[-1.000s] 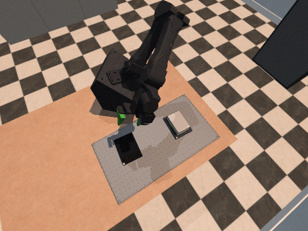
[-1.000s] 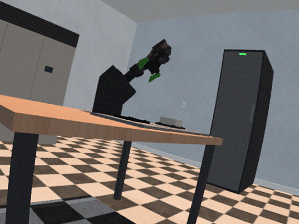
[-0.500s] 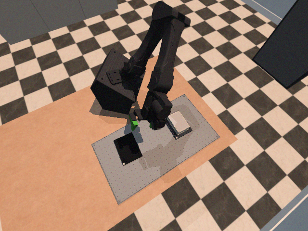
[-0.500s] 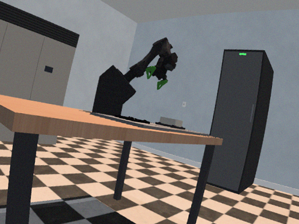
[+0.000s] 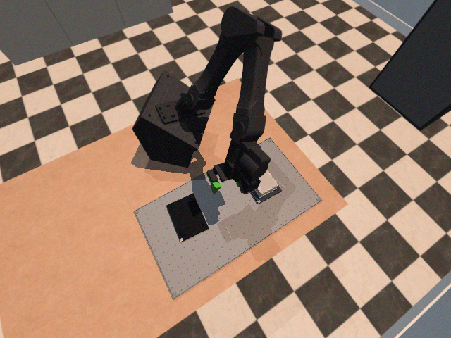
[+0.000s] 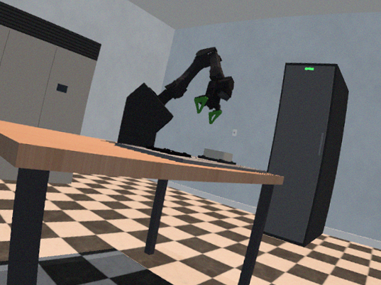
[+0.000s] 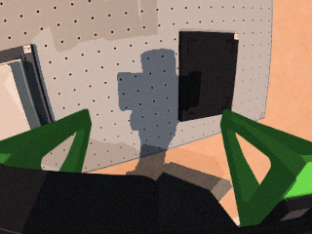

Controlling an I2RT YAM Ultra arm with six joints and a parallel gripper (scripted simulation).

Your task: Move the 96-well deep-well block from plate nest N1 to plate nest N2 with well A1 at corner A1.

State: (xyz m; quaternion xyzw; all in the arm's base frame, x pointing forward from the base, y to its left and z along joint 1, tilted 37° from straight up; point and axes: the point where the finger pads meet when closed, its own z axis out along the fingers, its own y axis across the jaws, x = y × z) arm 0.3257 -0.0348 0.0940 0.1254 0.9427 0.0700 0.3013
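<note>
Right now the deep-well block is 20 mm behind my hand, 180 mm to the left of it and 160 mm below it. Round my hand: plate nest N1 (20 mm behind, 180 mm to the left, 190 mm below); then plate nest N2 (20 mm behind, 160 mm to the right, 190 mm below).
</note>
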